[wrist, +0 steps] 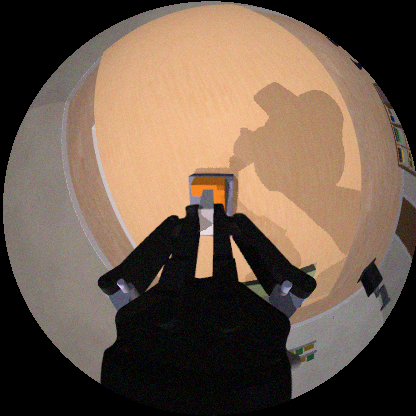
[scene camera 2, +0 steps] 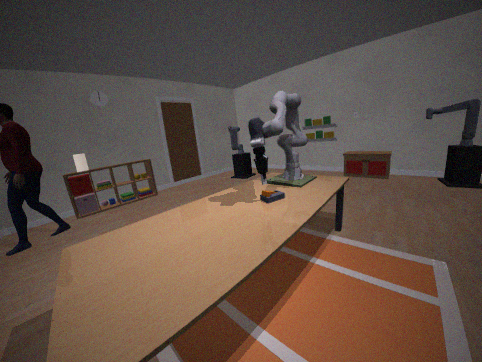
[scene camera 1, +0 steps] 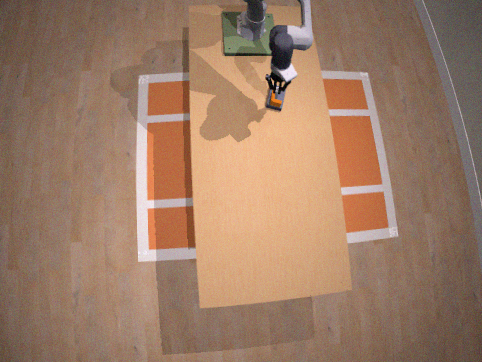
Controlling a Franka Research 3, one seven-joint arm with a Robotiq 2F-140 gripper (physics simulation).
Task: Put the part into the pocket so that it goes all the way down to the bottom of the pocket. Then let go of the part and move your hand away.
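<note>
The orange part (scene camera 1: pixel 275 100) (scene camera 2: pixel 267 193) (wrist: pixel 209 186) sits in the blue-grey pocket block (scene camera 1: pixel 270 105) (scene camera 2: pixel 277 197) (wrist: pixel 230 194) on the wooden table (scene camera 1: pixel 268 215) (scene camera 2: pixel 178 237), near the robot's base. In the second scene view the part's top stands a little above the block's rim. My gripper (scene camera 1: pixel 277 91) (scene camera 2: pixel 263 179) (wrist: pixel 208 198) is shut with nothing between its fingers. It hangs a short way above the block and the part, and does not touch them. In the wrist view the shut fingertips cover the near part of the block.
The robot's green base plate (scene camera 1: pixel 232 43) (scene camera 2: pixel 308 179) lies at the table's far end. A low shelf unit (scene camera 2: pixel 107 166), a door (scene camera 2: pixel 180 140), a black stand (scene camera 2: pixel 241 163) and a wooden cabinet (scene camera 2: pixel 367 154) stand along the walls.
</note>
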